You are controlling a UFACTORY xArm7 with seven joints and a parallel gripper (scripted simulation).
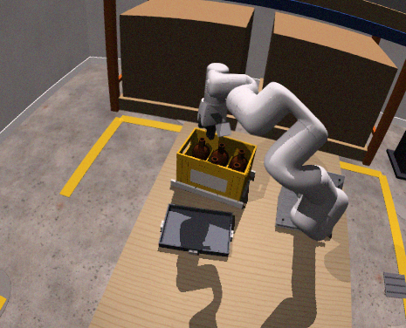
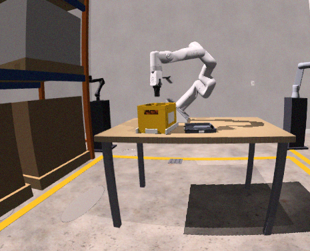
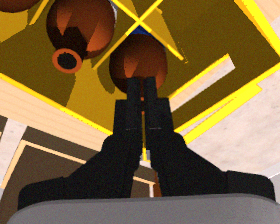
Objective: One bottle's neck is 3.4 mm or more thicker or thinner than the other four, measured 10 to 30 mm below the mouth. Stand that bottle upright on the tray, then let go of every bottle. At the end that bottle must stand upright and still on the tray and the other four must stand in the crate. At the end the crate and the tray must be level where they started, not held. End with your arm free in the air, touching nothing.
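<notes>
Right now my hand is 4 cm past the yellow crate and 16 cm above it. The rest, counted from my hand: dark grey tray 3 cm behind, 28 cm to the left, 23 cm below.
</notes>
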